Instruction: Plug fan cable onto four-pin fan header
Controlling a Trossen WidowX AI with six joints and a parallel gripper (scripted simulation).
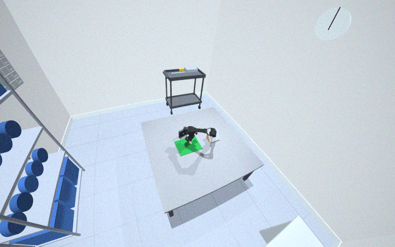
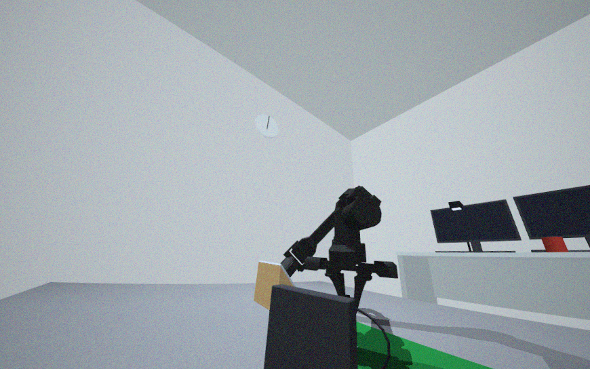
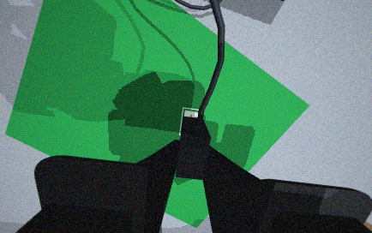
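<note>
Now: the dark plug 1 cm to the right of my gripper tip and 1 cm above it. From my gripper tip the other things lie so: black fan 6 cm ahead, 14 cm to the right; then green board 4 cm ahead, 3 cm to the left, 8 cm below.
</note>
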